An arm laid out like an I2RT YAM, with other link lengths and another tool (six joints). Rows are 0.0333 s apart.
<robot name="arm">
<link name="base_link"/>
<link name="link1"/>
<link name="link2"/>
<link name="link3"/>
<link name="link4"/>
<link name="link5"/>
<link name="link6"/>
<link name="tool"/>
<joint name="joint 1" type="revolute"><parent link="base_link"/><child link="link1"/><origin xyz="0.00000 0.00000 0.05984"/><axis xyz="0 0 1"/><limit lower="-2.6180" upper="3.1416"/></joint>
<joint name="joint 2" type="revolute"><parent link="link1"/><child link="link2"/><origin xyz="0.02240 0.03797 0.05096"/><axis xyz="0 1 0"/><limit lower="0.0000" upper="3.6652"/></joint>
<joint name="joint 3" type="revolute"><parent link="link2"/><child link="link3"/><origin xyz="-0.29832 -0.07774 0.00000"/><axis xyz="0 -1 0"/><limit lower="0.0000" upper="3.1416"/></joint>
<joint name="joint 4" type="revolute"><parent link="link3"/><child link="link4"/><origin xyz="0.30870 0.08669 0.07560"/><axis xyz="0 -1 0"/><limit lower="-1.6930" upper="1.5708"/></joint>
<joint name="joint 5" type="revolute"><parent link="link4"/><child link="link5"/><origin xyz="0.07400 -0.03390 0.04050"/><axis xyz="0 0 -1"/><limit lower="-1.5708" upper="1.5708"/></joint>
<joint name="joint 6" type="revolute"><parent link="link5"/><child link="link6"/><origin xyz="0.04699 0.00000 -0.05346"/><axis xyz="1 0 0"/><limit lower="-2.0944" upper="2.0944"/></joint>
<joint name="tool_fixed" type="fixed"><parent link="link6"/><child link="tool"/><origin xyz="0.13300 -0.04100 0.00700" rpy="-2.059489 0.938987 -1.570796"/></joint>
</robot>
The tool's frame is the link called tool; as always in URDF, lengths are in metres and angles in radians.
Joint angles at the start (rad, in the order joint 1, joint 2, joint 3, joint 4, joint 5, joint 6):
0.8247, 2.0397, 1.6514, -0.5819, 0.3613, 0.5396
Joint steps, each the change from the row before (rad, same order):
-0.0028, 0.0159, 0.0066, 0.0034, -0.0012, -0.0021
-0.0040, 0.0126, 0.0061, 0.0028, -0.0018, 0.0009
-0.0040, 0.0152, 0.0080, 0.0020, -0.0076, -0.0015
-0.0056, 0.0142, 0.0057, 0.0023, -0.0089, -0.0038
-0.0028, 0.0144, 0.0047, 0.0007, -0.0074, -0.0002
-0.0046, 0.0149, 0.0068, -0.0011, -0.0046, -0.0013
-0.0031, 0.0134, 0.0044, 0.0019, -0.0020, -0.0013
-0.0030, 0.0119, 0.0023, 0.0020, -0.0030, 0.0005
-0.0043, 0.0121, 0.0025, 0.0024, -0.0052, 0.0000
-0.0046, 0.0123, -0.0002, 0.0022, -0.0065, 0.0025
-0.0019, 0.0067, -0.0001, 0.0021, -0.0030, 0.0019
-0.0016, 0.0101, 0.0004, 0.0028, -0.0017, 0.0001
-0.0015, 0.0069, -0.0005, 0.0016, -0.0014, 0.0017
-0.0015, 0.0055, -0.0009, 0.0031, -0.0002, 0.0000
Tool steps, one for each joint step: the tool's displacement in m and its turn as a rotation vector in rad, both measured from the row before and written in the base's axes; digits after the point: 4 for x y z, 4 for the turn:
0.0027, 0.0008, -0.0058, -0.0049, 0.0044, -0.0005
0.0028, 0.0000, -0.0044, -0.0011, 0.0037, -0.0037
0.0027, 0.0011, -0.0056, -0.0004, 0.0080, 0.0014
0.0028, 0.0001, -0.0060, -0.0017, 0.0091, 0.0023
0.0013, 0.0007, -0.0067, -0.0023, 0.0107, 0.0014
0.0023, -0.0005, -0.0061, -0.0047, 0.0090, -0.0011
0.0019, -0.0002, -0.0058, -0.0047, 0.0060, -0.0010
0.0014, -0.0005, -0.0059, -0.0034, 0.0072, -0.0018
0.0017, -0.0007, -0.0061, -0.0020, 0.0082, -0.0016
0.0010, -0.0013, -0.0075, -0.0020, 0.0115, -0.0033
0.0005, -0.0004, -0.0040, -0.0004, 0.0054, -0.0020
0.0006, -0.0004, -0.0055, -0.0038, 0.0059, -0.0008
0.0002, -0.0007, -0.0042, -0.0023, 0.0052, -0.0022
0.0006, -0.0006, -0.0032, -0.0022, 0.0025, -0.0014

